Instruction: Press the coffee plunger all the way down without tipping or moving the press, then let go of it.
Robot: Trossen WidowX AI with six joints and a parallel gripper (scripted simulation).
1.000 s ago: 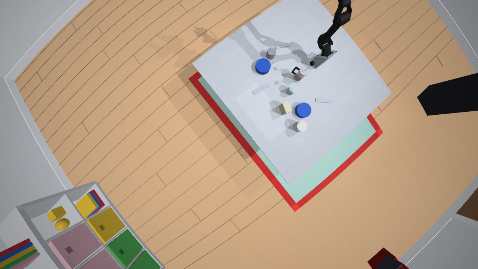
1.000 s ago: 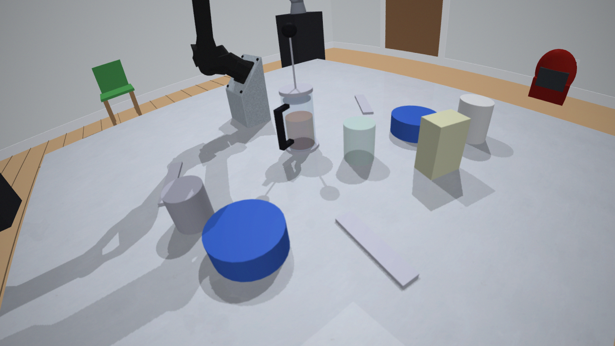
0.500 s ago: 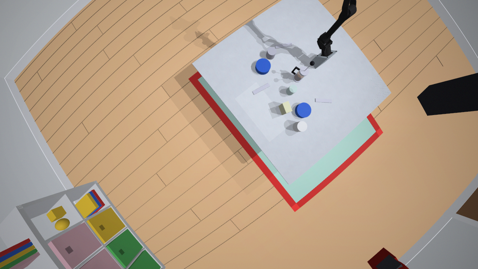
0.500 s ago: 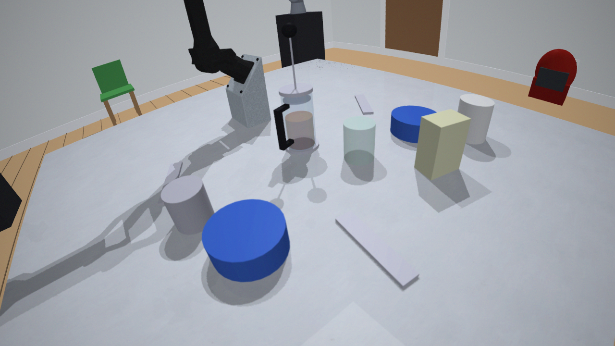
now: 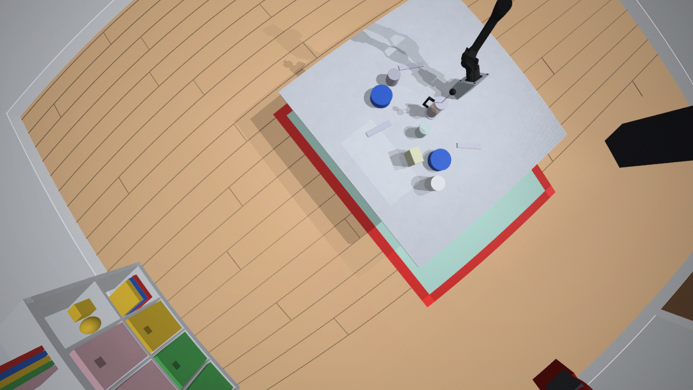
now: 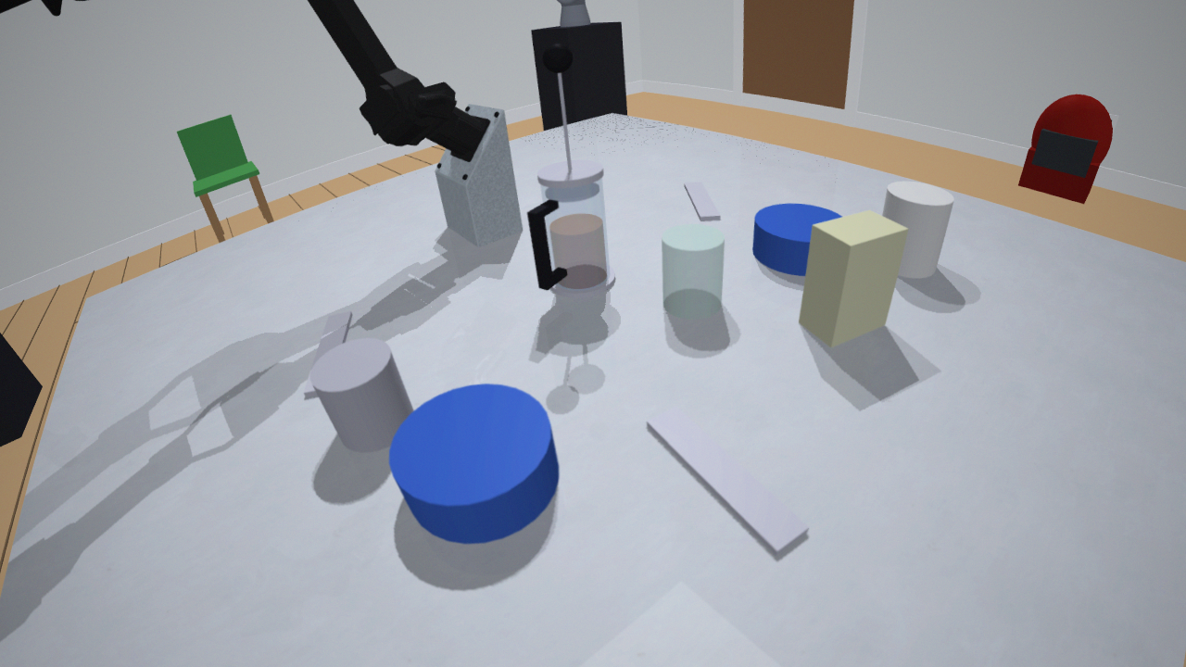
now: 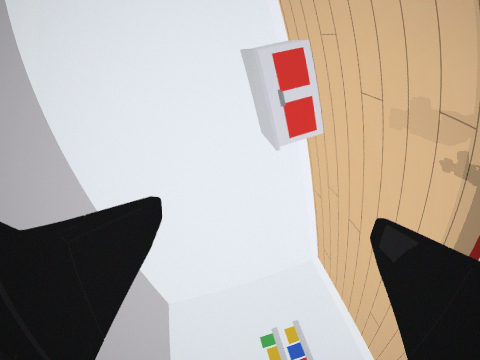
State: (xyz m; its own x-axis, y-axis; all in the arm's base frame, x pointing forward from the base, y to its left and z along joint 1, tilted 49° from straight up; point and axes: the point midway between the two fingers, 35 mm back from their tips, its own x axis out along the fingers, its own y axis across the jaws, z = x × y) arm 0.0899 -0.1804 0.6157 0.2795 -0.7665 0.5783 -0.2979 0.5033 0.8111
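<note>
The coffee press lies 61 cm to the left of my gripper tip, 27 cm below it and 14 cm ahead of it. From my gripper tip the other things lie so: cream block: 77 cm to the left, 40 cm ahead, 34 cm below; then grey cylinder: 36 cm below, 34 cm to the left, 21 cm ahead; then pale green cylinder: 68 cm to the left, 36 cm below, 26 cm ahead.
</note>
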